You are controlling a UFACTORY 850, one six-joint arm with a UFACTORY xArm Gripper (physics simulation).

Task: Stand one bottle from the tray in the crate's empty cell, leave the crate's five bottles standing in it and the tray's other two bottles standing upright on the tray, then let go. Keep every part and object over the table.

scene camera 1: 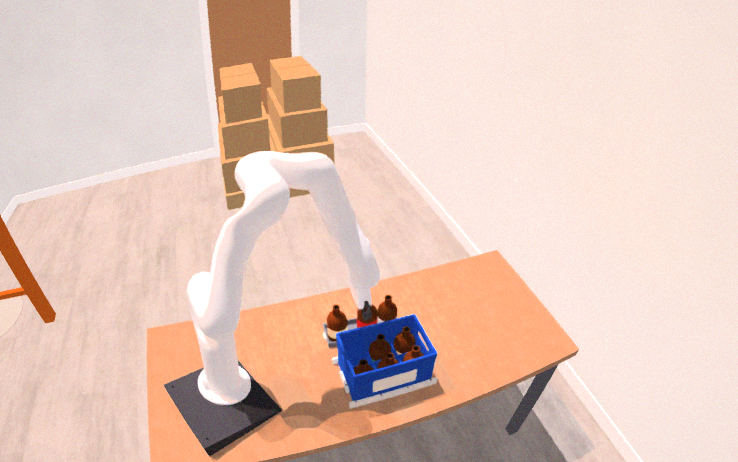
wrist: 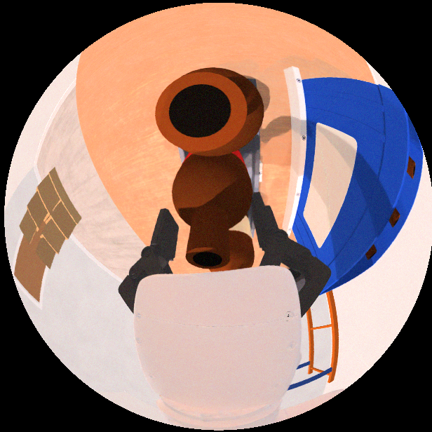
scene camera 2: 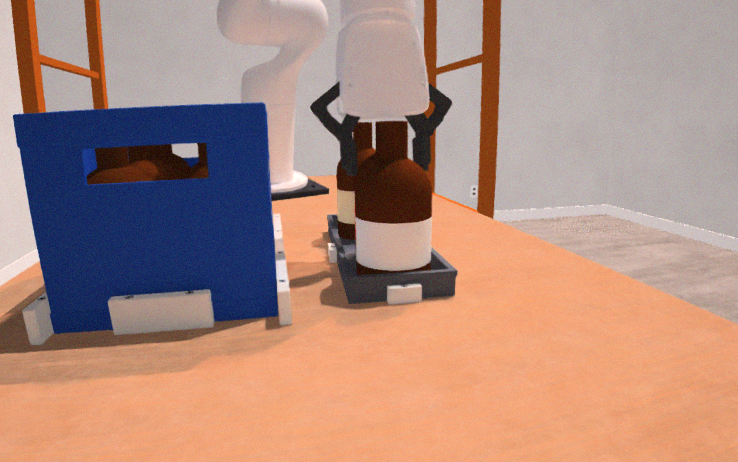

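Three brown bottles stand upright on the grey tray (scene camera 1: 330, 342) (scene camera 2: 370, 289). The middle bottle (scene camera 1: 367, 322) (wrist: 212, 185) has a red label. The bottle with a cream label (scene camera 1: 336, 317) (scene camera 2: 346, 207) (wrist: 242, 250) stands at the arm-base end, and the white-labelled bottle (scene camera 1: 387, 309) (scene camera 2: 393, 239) (wrist: 235, 115) at the other end. My gripper (scene camera 1: 366, 311) (scene camera 2: 385, 168) (wrist: 210, 210) is open, its fingers low on both sides of the middle bottle's neck, with gaps showing in the wrist view. The blue crate (scene camera 1: 362, 387) (scene camera 2: 163, 234) (wrist: 345, 100) holds several bottles; its rear-left cell looks empty in scene camera 1.
The crate's wall stands close beside the tray. White blocks (scene camera 2: 160, 313) line the crate's foot on the table (scene camera 1: 479, 326). The white-labelled bottle stands close to my gripper. The arm's dark base plate (scene camera 1: 217, 422) is at the left end of the table.
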